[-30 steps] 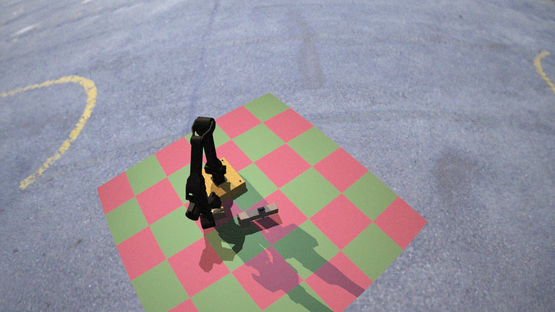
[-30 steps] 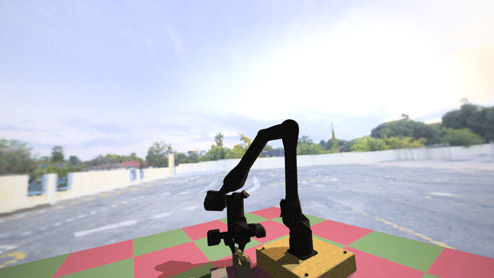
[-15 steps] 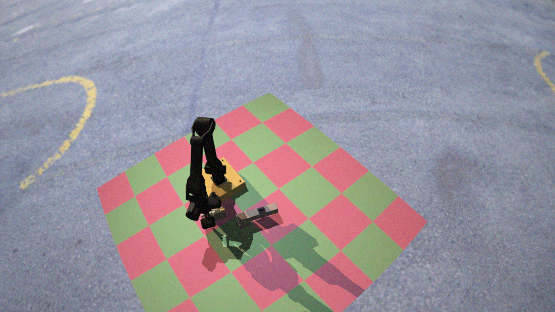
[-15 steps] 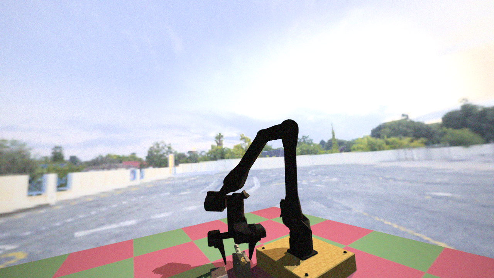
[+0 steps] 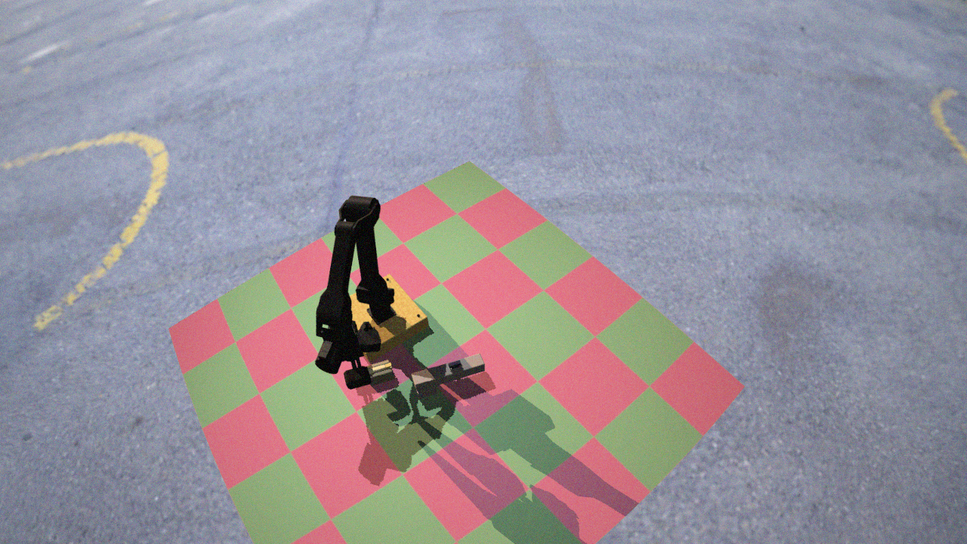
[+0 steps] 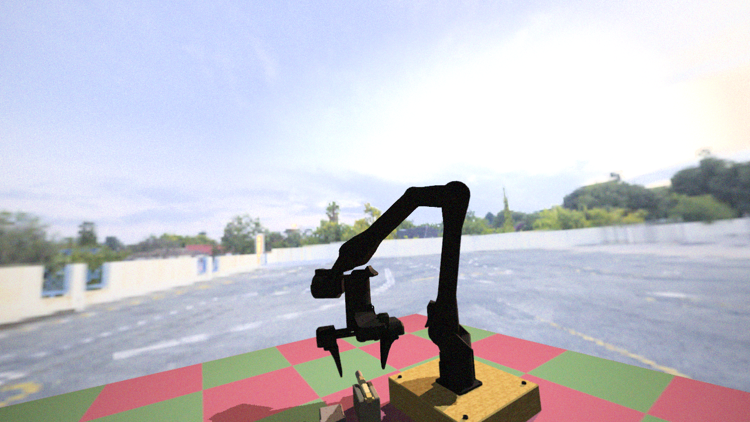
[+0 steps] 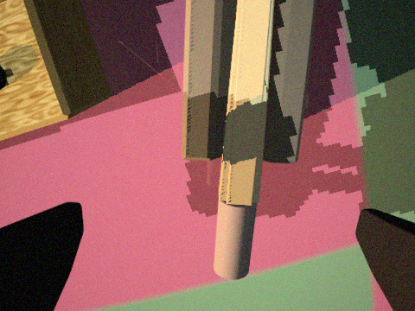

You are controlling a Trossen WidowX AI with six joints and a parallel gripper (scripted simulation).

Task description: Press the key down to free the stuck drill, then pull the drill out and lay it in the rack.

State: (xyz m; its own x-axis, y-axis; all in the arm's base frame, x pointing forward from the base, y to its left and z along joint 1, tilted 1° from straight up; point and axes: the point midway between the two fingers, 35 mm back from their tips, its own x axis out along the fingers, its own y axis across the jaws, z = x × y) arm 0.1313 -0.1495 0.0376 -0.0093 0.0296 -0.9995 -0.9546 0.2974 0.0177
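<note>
My gripper tip is now 2 cm short of the drill, 3 cm to the right of it and 1 cm above it. The rest, counted from my gripper tip: dark key: 15 cm ahead, 21 cm to the left; then notched rack: 2 cm ahead, 5 cm to the left, 3 cm below; then long grey block: 14 cm ahead, 18 cm to the left, 1 cm below.
</note>
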